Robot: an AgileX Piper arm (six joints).
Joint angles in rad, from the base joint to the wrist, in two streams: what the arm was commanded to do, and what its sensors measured. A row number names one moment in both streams.
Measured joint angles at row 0:
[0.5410, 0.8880, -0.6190, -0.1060, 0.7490, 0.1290]
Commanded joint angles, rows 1 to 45:
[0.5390, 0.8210, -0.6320, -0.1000, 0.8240, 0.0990]
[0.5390, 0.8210, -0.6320, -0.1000, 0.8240, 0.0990]
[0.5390, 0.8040, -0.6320, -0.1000, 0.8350, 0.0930]
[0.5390, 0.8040, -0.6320, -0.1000, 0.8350, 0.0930]
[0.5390, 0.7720, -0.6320, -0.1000, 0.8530, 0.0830]
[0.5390, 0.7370, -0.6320, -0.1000, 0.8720, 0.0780]
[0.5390, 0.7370, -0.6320, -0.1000, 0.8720, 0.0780]
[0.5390, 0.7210, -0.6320, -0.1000, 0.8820, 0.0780]
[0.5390, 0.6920, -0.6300, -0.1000, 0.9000, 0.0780]
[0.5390, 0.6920, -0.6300, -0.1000, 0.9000, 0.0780]
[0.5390, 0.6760, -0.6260, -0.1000, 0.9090, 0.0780]
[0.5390, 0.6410, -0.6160, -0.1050, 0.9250, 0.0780]
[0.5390, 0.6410, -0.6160, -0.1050, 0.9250, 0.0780]
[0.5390, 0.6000, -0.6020, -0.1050, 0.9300, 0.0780]
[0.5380, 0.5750, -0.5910, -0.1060, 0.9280, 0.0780]
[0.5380, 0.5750, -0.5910, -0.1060, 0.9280, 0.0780]
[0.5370, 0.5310, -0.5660, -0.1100, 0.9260, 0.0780]
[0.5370, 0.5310, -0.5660, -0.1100, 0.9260, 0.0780]
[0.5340, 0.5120, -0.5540, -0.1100, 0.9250, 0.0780]
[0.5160, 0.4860, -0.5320, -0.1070, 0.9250, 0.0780]
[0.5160, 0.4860, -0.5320, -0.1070, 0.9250, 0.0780]
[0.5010, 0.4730, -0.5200, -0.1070, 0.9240, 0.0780]
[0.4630, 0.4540, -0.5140, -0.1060, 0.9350, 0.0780]
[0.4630, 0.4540, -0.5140, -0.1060, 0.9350, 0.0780]
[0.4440, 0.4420, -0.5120, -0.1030, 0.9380, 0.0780]
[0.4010, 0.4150, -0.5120, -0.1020, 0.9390, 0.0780]
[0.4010, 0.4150, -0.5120, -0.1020, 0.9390, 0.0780]
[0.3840, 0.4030, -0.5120, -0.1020, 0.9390, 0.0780]
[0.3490, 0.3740, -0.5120, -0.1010, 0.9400, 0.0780]
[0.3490, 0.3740, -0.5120, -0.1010, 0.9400, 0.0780]
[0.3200, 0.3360, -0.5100, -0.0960, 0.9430, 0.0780]
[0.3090, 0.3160, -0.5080, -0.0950, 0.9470, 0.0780]
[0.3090, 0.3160, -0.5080, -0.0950, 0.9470, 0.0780]
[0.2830, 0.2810, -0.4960, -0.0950, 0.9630, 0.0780]
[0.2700, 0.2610, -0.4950, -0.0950, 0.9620, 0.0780]
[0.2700, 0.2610, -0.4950, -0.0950, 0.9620, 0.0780]
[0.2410, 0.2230, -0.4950, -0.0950, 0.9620, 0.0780]
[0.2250, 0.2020, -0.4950, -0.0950, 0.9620, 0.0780]
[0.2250, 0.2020, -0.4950, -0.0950, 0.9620, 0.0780]
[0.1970, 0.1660, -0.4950, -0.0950, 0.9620, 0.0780]
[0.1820, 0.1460, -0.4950, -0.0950, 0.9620, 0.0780]
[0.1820, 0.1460, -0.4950, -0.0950, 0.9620, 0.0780]
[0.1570, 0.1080, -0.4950, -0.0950, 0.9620, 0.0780]
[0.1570, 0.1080, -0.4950, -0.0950, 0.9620, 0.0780]
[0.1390, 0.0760, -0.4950, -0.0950, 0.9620, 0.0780]
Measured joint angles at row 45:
[0.1680, 0.1210, -0.4960, -0.0980, 0.9590, 0.0850]
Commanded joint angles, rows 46 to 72:
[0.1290, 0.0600, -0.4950, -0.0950, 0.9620, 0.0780]
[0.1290, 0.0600, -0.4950, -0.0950, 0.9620, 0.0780]
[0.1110, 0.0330, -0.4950, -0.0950, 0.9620, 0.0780]
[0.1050, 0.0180, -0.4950, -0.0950, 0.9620, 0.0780]
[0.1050, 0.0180, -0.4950, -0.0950, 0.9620, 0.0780]
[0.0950, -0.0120, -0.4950, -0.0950, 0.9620, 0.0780]
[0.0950, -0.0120, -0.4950, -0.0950, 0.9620, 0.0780]
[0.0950, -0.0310, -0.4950, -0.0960, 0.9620, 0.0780]
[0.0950, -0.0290, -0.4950, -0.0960, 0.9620, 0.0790]
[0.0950, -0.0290, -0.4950, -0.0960, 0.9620, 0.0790]
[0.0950, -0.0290, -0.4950, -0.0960, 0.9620, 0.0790]
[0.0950, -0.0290, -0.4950, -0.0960, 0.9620, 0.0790]
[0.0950, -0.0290, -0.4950, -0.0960, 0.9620, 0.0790]
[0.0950, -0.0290, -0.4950, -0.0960, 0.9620, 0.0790]
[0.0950, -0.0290, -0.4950, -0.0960, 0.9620, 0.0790]
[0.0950, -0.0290, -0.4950, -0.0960, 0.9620, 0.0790]
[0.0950, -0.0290, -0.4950, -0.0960, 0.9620, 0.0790]
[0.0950, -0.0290, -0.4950, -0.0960, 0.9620, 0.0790]
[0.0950, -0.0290, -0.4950, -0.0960, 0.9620, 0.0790]
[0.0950, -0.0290, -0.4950, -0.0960, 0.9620, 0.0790]
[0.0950, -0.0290, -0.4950, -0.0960, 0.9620, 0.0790]
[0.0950, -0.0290, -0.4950, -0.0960, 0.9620, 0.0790]
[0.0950, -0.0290, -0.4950, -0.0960, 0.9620, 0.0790]
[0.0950, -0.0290, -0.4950, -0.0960, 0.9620, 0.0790]
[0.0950, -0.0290, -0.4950, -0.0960, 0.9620, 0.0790]
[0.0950, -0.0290, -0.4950, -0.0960, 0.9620, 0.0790]
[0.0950, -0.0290, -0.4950, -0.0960, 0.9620, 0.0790]
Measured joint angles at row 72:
[0.1010, -0.0040, -0.4960, -0.0980, 0.9610, 0.0850]
